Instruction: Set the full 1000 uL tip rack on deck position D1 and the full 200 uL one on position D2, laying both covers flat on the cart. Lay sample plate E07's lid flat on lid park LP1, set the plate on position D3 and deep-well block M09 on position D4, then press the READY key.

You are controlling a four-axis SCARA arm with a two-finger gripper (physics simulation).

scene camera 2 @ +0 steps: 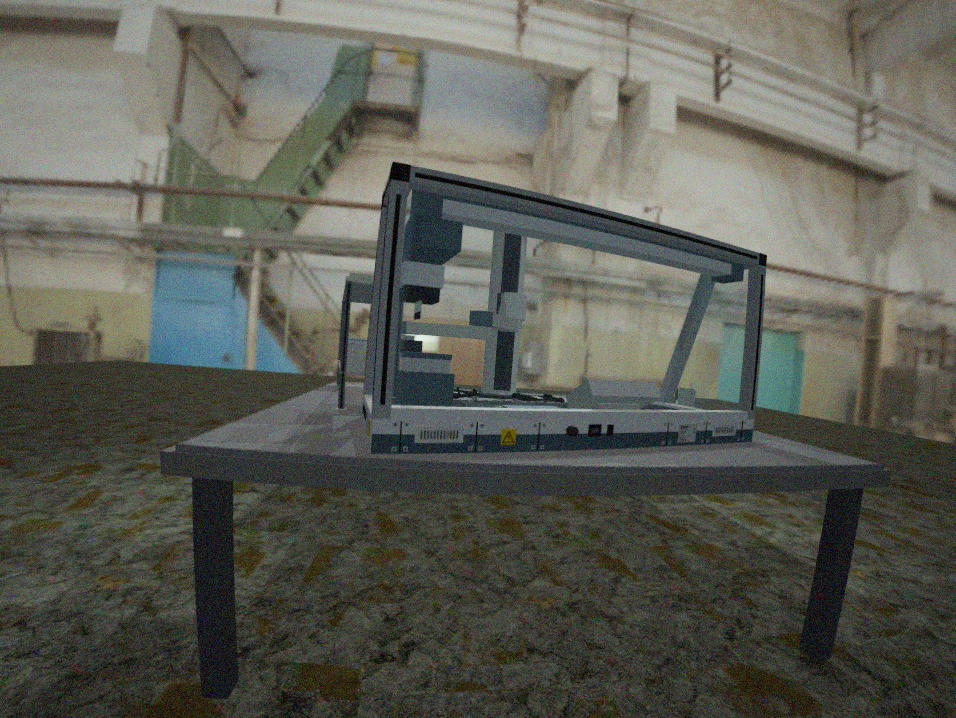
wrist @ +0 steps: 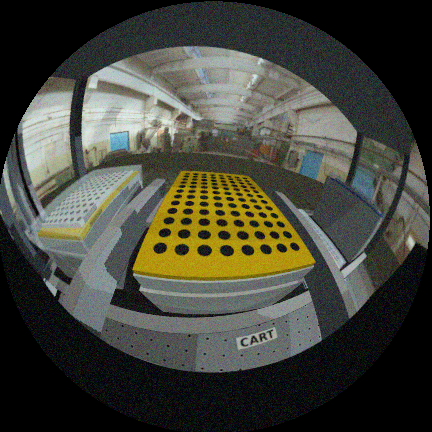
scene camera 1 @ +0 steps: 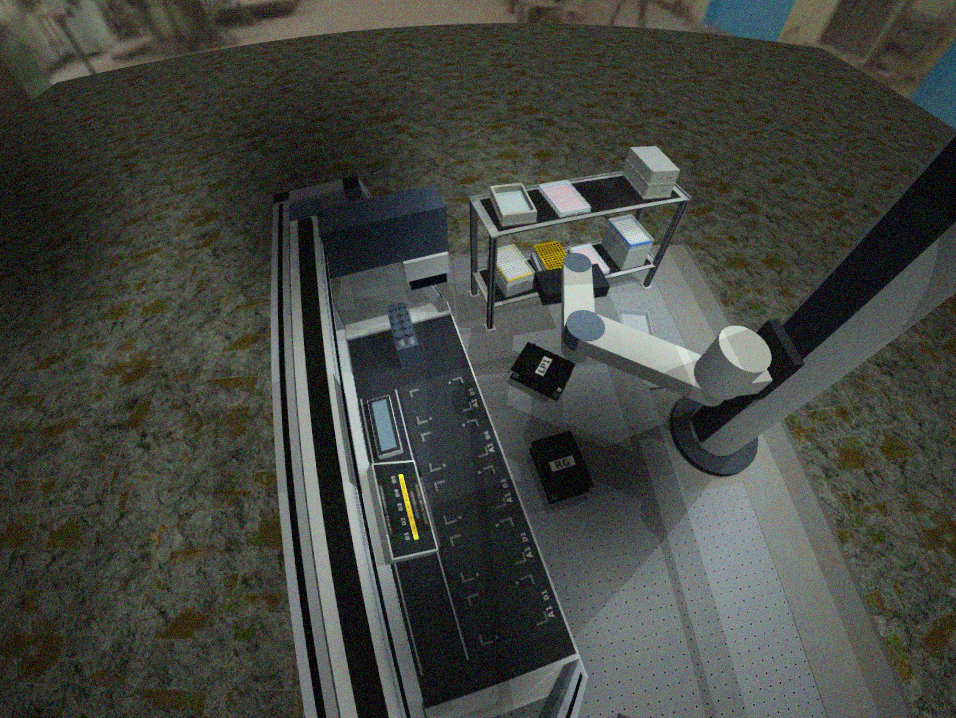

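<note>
A tip rack (scene camera 1: 551, 255) (wrist: 220, 220) with a yellow top and dark holes stands upright on the cart's lower shelf. My gripper (scene camera 1: 571, 284) (wrist: 219, 192) is shut on it, one finger along each long side; scene camera 1 hides the fingers. A pale-topped rack with a yellow band (scene camera 1: 513, 264) (wrist: 87, 200) stands to its left, and a blue-rimmed rack (scene camera 1: 629, 234) (wrist: 345, 220) to its right. A pinkish plate (scene camera 1: 591, 256) lies between. Another pinkish plate (scene camera 1: 564, 197) lies on the upper shelf. Lid park LP1 (scene camera 1: 543, 367) is a black block. Plate names are not readable.
The cart (scene camera 1: 491, 285) (wrist: 165, 322) also bears a shallow pale tray (scene camera 1: 513, 202) and stacked white blocks (scene camera 1: 651, 171) on top. The black RG block (scene camera 1: 561, 466) stands beside the dark deck (scene camera 1: 502, 641). A dark blue block (scene camera 1: 401, 332) stands at the deck's far end.
</note>
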